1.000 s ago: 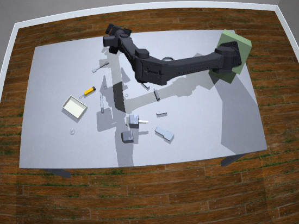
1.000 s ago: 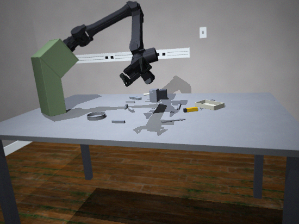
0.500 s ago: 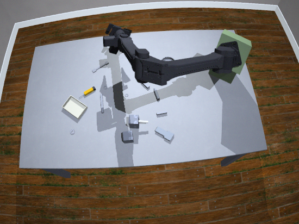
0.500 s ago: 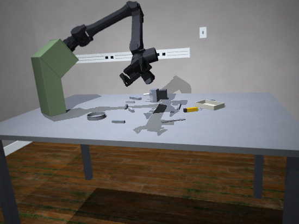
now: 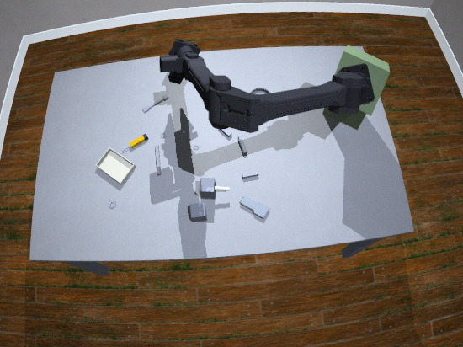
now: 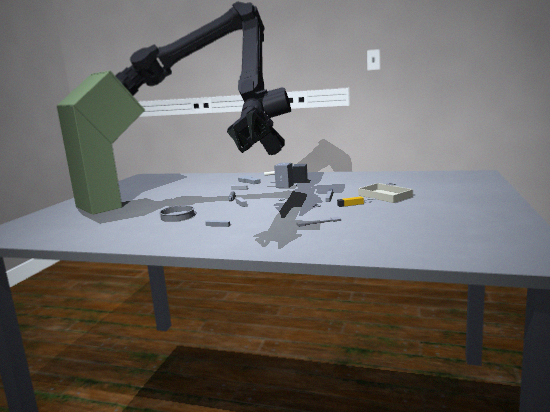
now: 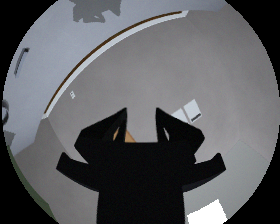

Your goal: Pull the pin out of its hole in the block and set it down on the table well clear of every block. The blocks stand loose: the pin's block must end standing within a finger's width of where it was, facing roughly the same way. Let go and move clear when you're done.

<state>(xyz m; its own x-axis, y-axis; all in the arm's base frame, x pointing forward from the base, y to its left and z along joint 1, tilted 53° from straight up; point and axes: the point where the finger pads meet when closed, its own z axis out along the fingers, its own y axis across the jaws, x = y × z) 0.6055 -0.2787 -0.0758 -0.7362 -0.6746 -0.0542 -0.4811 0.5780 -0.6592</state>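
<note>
The pale pin lies 500 mm to the left of my hand, 180 mm below it and 180 mm behind it. From my hand the other things lie so: long bar 390 mm to the left, 220 mm below, 60 mm ahead; white tray 430 mm to the left, 220 mm below, 220 mm ahead; metal ring 310 mm behind, 220 mm below, 100 mm to the left.
</note>
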